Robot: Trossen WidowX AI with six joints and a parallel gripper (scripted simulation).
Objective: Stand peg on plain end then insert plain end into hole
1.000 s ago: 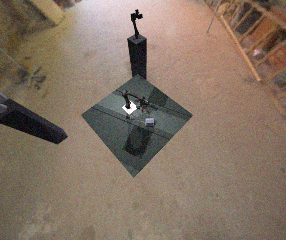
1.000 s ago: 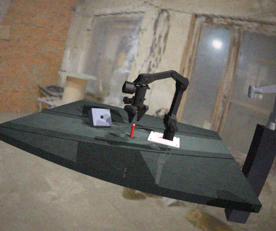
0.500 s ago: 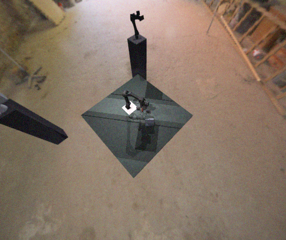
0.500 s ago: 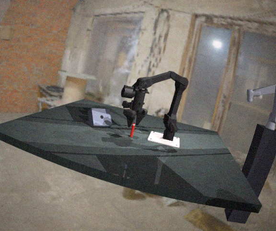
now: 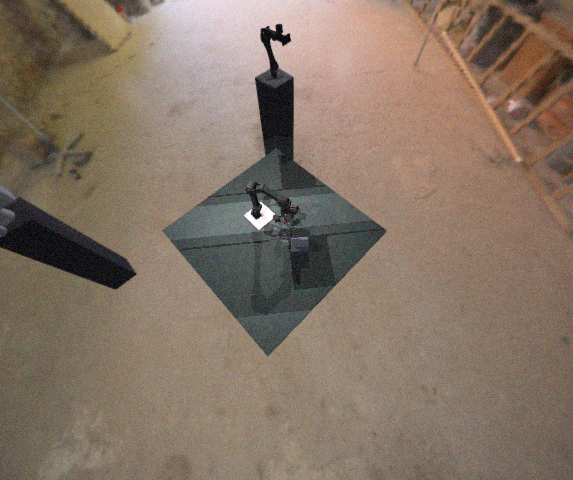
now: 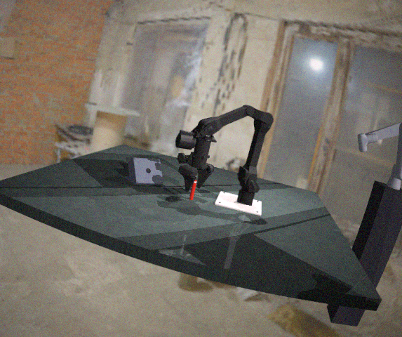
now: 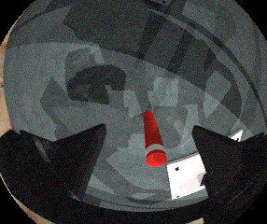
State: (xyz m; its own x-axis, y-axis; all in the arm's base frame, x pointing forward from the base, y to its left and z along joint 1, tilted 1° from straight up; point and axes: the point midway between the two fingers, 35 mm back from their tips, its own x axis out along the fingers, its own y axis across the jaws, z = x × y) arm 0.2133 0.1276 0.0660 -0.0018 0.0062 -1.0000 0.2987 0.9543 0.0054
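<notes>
My gripper tip is now 22 cm short of the grey sloped panel and 5 cm to the left of it. The rest, counted from my gripper tip: red peg 2 cm above.
</notes>
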